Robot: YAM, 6 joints.
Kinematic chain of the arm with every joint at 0, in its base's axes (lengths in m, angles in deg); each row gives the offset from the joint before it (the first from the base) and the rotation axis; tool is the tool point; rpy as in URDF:
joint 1: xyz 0 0 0.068 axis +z
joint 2: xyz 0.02 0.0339 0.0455 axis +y
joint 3: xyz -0.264 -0.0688 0 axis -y
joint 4: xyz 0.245 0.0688 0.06 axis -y
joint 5: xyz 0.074 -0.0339 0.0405 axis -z
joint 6: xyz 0.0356 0 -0.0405 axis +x
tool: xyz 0 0 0 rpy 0 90 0
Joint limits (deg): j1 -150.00..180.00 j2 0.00..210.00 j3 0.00..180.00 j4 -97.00..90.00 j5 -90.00..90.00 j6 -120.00..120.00
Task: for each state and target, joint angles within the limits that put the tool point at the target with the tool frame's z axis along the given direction. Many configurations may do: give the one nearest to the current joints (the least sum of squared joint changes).
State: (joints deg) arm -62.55 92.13 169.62 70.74 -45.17 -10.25
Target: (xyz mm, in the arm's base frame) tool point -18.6 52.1 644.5 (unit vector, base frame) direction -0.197 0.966 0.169
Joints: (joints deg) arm -56.82 100.25 179.97 89.82 -21.33 -10.25
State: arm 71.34 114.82 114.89 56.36 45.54 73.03
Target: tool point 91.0 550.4 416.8 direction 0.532 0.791 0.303
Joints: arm 82.14 142.16 153.23 8.42 24.76 73.03
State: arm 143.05 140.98 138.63 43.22 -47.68 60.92
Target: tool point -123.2 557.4 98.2 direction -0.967 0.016 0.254
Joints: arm 99.06 181.23 148.89 88.85 -72.27 60.92
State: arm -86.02 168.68 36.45 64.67 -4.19 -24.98
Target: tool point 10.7 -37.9 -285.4 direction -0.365 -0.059 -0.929
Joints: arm -56.50 209.89 55.86 54.72 19.69 -24.98
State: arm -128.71 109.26 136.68 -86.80 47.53 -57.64
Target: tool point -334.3 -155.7 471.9 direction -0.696 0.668 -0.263
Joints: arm -149.89 113.78 144.94 -75.73 67.99 -57.64
